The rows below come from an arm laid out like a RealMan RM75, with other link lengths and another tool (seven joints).
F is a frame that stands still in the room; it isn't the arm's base.
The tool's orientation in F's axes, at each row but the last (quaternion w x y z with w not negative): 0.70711 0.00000 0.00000 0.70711; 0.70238 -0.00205 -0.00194 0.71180; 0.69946 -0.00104 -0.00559 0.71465; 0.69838 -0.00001 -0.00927 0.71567; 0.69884 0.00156 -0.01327 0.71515; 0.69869 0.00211 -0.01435 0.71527; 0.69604 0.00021 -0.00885 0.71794
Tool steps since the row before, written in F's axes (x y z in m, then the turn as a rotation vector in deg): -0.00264 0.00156 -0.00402 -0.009 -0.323 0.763; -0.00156 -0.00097 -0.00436 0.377 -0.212 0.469; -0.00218 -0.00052 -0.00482 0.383 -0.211 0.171; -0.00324 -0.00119 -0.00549 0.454 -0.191 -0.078; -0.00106 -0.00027 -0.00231 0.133 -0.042 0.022; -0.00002 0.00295 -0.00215 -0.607 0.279 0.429; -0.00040 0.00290 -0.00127 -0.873 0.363 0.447
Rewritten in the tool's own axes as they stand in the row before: 0.00156 0.00264 -0.00402 -0.323 0.009 0.763; -0.00095 0.00160 -0.00435 -0.217 -0.377 0.467; -0.00050 0.00224 -0.00480 -0.218 -0.380 0.169; -0.00118 0.00334 -0.00543 -0.203 -0.448 -0.081; -0.00029 0.00110 -0.00229 -0.045 -0.132 0.021; 0.00290 -0.00001 -0.00222 0.303 0.593 0.433; 0.00289 0.00033 -0.00130 0.396 0.856 0.453
